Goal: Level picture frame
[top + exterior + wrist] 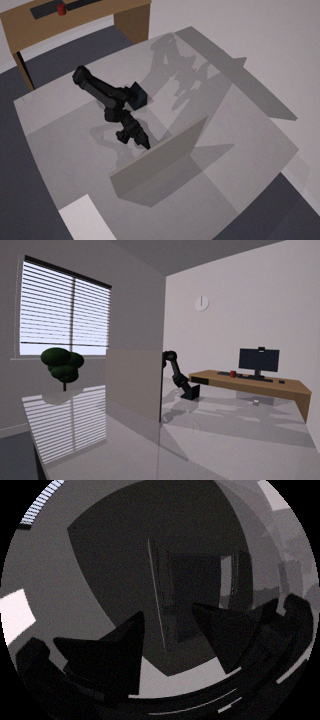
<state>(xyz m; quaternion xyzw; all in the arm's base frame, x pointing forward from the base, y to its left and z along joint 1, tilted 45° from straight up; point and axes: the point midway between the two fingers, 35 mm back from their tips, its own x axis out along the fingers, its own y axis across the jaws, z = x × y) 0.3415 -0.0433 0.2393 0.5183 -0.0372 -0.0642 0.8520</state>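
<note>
Now: gripper tip 30 mm short of the picture frame, 20 mm to the right of it and 50 mm above it. Round my gripper tip: beige wall panel (40 mm ahead, 20 mm to the left, 60 mm below).
</note>
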